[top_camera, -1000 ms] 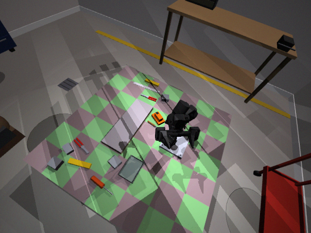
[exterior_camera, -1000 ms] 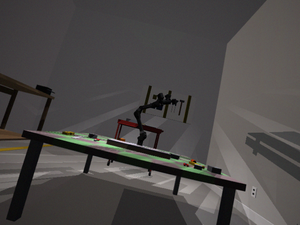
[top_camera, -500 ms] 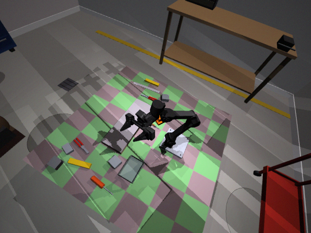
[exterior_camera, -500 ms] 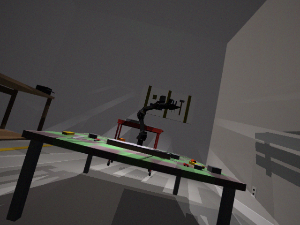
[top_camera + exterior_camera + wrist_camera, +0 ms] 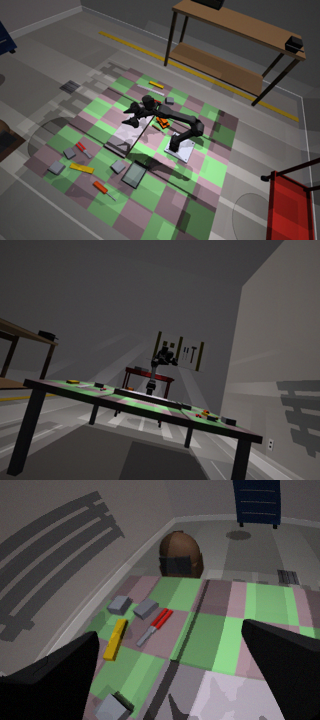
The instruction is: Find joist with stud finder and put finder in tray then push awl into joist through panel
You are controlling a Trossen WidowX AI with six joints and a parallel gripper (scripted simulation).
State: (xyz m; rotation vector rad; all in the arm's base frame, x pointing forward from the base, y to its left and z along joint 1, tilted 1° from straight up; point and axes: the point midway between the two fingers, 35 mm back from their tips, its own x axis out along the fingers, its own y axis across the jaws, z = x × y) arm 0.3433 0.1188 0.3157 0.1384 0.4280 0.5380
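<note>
Right now the orange stud finder is 33 cm to the right of my gripper tip, 29 cm below it and 17 cm behind it. Round my gripper tip: awl: 32 cm below, 23 cm to the right, 18 cm behind; then ruler: 61 cm to the right, 33 cm below, 11 cm ahead; then glass-like tray: 32 cm below, 21 cm behind, 18 cm to the left.
</note>
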